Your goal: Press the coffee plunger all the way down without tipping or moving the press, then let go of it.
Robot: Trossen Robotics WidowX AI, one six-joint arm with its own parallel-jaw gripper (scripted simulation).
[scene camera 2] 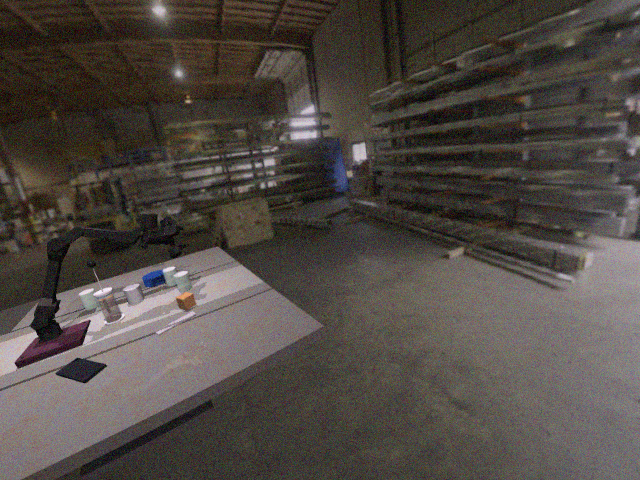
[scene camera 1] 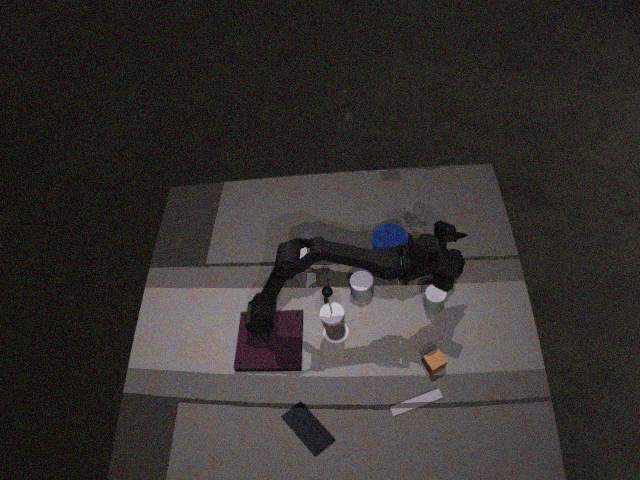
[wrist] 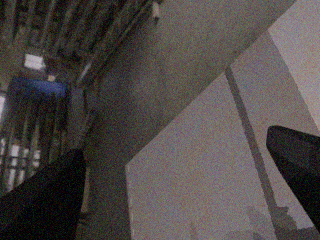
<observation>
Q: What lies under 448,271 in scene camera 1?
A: My gripper.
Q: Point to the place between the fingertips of my gripper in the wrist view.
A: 178,146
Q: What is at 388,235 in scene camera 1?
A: A blue round object.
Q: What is my gripper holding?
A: Nothing.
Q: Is my gripper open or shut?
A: Open.
</observation>
